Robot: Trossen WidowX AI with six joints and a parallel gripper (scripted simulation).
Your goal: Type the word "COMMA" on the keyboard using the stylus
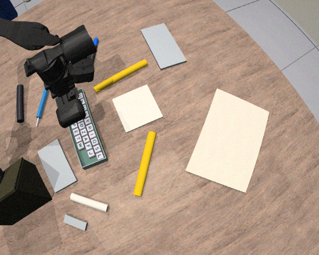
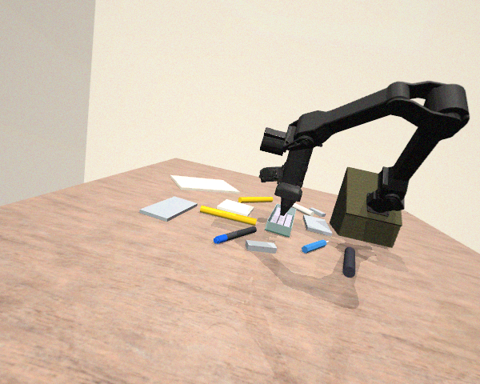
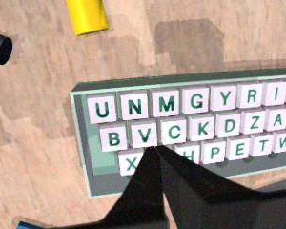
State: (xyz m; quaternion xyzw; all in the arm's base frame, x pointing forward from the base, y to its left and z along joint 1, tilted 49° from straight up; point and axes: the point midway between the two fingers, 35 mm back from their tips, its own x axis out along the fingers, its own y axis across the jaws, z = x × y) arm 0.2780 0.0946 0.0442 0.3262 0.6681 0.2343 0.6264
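Now: the blue stylus 110 mm behind my gripper tip, 60 mm to the left of it and 30 mm below it. Also, from my gripper tip: blue-capped marker 140 mm to the left, 120 mm ahead, 30 mm below; then small grey block 150 mm to the left, 50 mm ahead, 30 mm below; then grey plate 130 mm behind, 100 mm to the right, 40 mm below.
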